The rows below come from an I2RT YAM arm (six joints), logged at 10 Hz.
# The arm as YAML. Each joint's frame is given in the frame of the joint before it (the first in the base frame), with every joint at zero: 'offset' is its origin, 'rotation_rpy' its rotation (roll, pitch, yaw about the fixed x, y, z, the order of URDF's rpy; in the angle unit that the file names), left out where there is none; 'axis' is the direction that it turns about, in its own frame. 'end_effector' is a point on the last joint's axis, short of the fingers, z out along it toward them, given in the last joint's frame.
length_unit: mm
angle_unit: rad
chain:
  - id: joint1
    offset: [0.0, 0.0, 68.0]
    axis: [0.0, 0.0, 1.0]
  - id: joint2
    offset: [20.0, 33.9, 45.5]
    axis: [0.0, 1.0, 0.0]
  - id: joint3
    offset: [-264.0, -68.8, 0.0]
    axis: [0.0, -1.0, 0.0]
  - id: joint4
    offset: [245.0, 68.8, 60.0]
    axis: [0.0, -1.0, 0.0]
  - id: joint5
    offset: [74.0, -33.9, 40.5]
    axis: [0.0, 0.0, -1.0]
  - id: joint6
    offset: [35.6, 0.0, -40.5]
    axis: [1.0, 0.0, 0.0]
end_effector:
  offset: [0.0, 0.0, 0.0]
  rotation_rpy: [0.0, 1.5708, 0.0]
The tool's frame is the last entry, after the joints.
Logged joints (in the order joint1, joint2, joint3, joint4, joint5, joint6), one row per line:
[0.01 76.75 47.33 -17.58 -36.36 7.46]
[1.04 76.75 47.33 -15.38 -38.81 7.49]
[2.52 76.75 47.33 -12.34 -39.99 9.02]
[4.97 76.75 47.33 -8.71 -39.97 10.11]
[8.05 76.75 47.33 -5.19 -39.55 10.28]
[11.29 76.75 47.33 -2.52 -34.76 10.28]
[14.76 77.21 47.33 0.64 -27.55 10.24]
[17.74 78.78 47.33 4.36 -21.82 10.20]
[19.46 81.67 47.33 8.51 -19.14 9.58]
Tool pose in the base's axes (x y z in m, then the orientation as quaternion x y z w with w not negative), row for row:
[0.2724 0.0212 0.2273 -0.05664 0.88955 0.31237 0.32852]
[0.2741 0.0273 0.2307 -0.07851 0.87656 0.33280 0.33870]
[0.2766 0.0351 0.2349 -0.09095 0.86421 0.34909 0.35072]
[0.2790 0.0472 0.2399 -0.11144 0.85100 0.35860 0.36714]
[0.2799 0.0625 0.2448 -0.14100 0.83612 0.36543 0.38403]
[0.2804 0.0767 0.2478 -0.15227 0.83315 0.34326 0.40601]
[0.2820 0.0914 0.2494 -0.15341 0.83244 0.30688 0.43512]
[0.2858 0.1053 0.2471 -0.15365 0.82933 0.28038 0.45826]
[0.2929 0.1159 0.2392 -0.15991 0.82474 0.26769 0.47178]
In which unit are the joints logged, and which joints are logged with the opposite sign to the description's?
The joints are logged in degrees. Opposite sign: none.
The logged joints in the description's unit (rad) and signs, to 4 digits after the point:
[0.0002 1.3395 0.8261 -0.3068 -0.6346 0.1302]
[0.0182 1.3395 0.8261 -0.2684 -0.6774 0.1307]
[0.0440 1.3395 0.8261 -0.2154 -0.6980 0.1574]
[0.0867 1.3395 0.8261 -0.1520 -0.6976 0.1765]
[0.1405 1.3395 0.8261 -0.0906 -0.6903 0.1794]
[0.1970 1.3395 0.8261 -0.0440 -0.6067 0.1794]
[0.2576 1.3476 0.8261 0.0112 -0.4808 0.1787]
[0.3096 1.3750 0.8261 0.0761 -0.3808 0.1780]
[0.3396 1.4254 0.8261 0.1485 -0.3341 0.1672]

